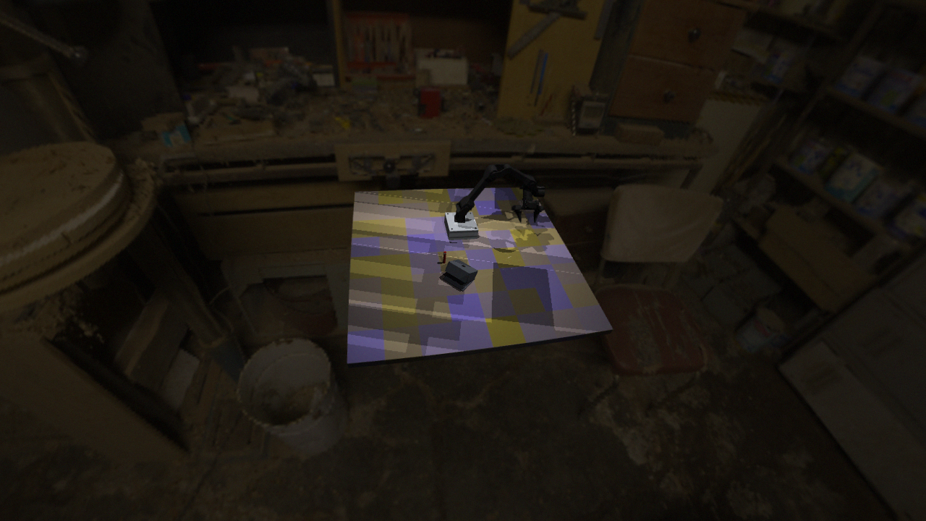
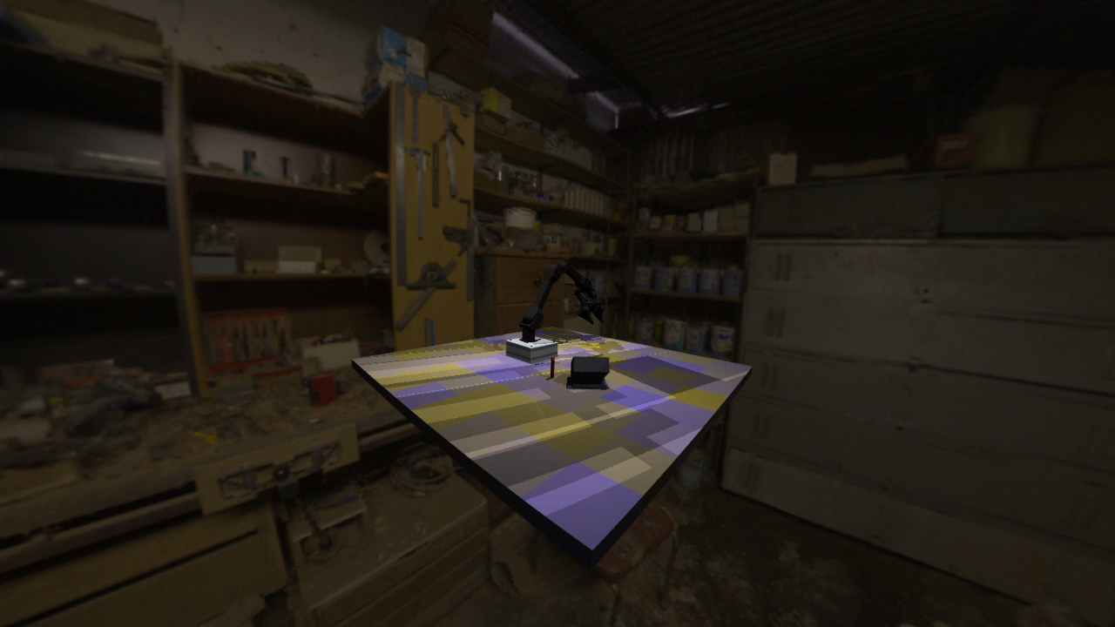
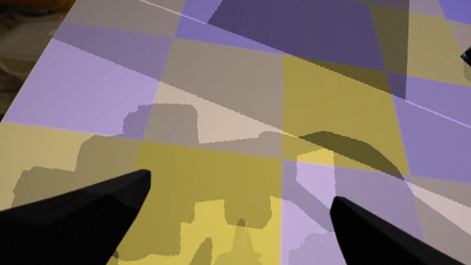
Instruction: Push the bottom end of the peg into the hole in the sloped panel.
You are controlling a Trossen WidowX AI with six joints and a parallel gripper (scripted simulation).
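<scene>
Now: gripper tip 250 mm short of the dark red round peg, 490 mm to the left of it and 80 mm above it. From my gripper tip the other things lie so: sloped panel block: 350 mm ahead, 390 mm to the right, 80 mm below.
</scene>
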